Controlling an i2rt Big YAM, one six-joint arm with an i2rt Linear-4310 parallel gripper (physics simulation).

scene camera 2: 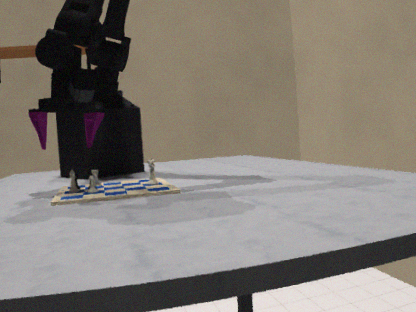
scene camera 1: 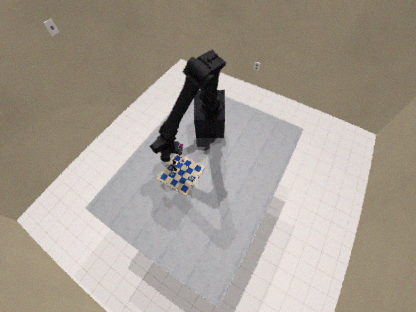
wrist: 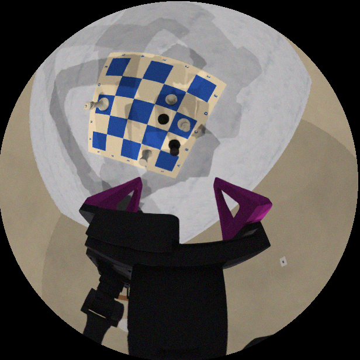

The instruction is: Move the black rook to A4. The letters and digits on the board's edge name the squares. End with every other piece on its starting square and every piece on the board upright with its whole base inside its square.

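Frame: origin at the arm's base, x back, y down, z right, level; centimetres.
Seen in the pictures: gripper, fingertip midpoint: point(scene camera 2: 67, 148) point(scene camera 1: 172, 153); arm's base, link origin: point(scene camera 2: 102, 95) point(scene camera 1: 213, 103).
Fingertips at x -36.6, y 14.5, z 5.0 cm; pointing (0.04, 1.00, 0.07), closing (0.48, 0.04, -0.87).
Pixels of each thing's top centre, then the offset from my fingertips to it. Level surfaces: height alone.
- chessboard, top centre: point(scene camera 2: 113, 188) point(scene camera 1: 181, 172) dx -4.4, dy +8.3, dz -9.2 cm
- tall white piece, top centre: point(scene camera 2: 151, 157) dx -3.8, dy +3.0, dz -16.9 cm
- grey table, surface height: dy +8.9 cm
The chessboard point(scene camera 1: 185, 188) point(scene camera 2: 115, 198) point(wrist: 221, 87) has blue and cream squares with edge letters and digits. In the wrist view one black piece point(wrist: 163, 119) is on C2 and another black piece point(wrist: 174, 146) is on B1; I cannot tell which is the rook. A4 point(wrist: 114, 145) is a cream square with no piece on it. White pieces stand on A2 point(wrist: 145, 158), C1 point(wrist: 184, 125), D2 point(wrist: 171, 99) and C5 point(wrist: 103, 103). My gripper point(scene camera 1: 171, 150) point(scene camera 2: 67, 148) point(wrist: 177, 181) is open and empty, high above the board's A1 corner side.
The tall white piece point(scene camera 2: 152, 171) rises above the others on the board. The black arm base point(scene camera 1: 209, 122) point(scene camera 2: 100, 145) stands behind the board on the grey table point(scene camera 1: 240, 160) point(scene camera 2: 210, 225). The pieces near C1, C2, B1 and D2 are close together.
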